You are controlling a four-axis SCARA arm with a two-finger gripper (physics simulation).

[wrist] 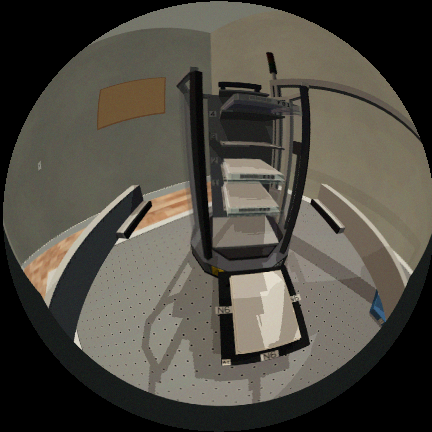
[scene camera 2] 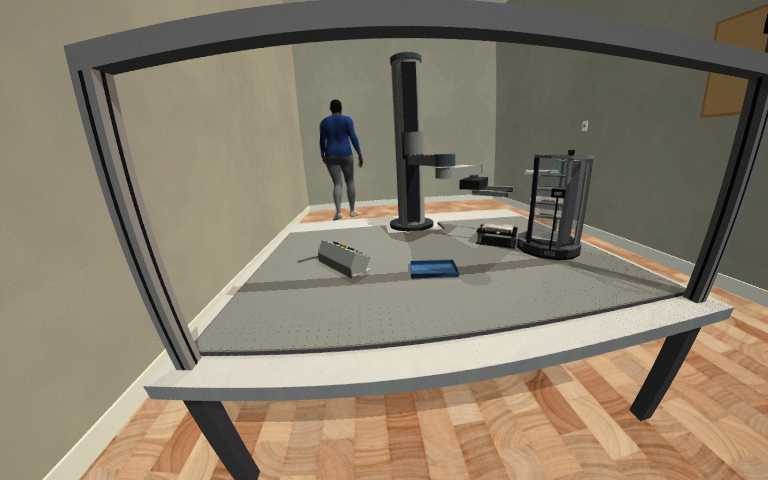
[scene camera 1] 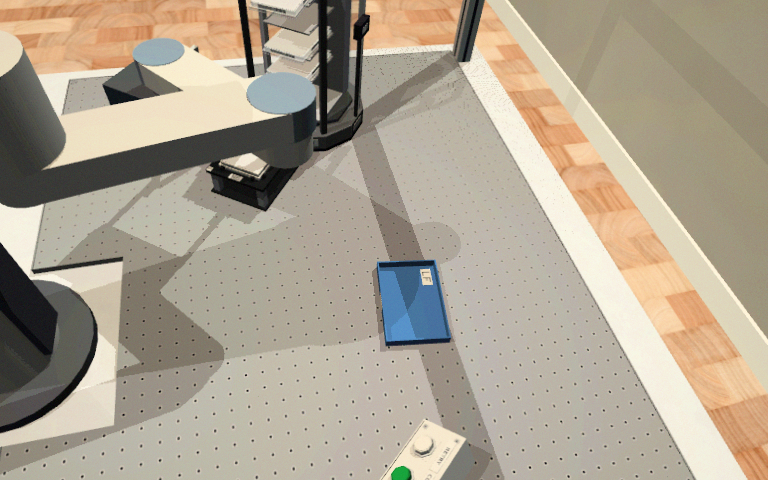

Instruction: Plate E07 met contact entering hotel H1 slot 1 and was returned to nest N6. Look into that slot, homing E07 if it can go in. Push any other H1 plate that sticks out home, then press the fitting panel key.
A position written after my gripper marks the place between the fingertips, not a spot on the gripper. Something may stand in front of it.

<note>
My gripper (scene camera 1: 236, 63) carries nothing. Also in view: a white plate (scene camera 1: 248, 165). Further things: a button box (scene camera 1: 449, 448), a rack tower (scene camera 1: 339, 106) and a blue tray (scene camera 1: 412, 310).
The white plate shows as well in the wrist view (wrist: 263, 317). My gripper shows as well in the wrist view (wrist: 234, 190). The button box shows as well in scene camera 2 (scene camera 2: 344, 260).
</note>
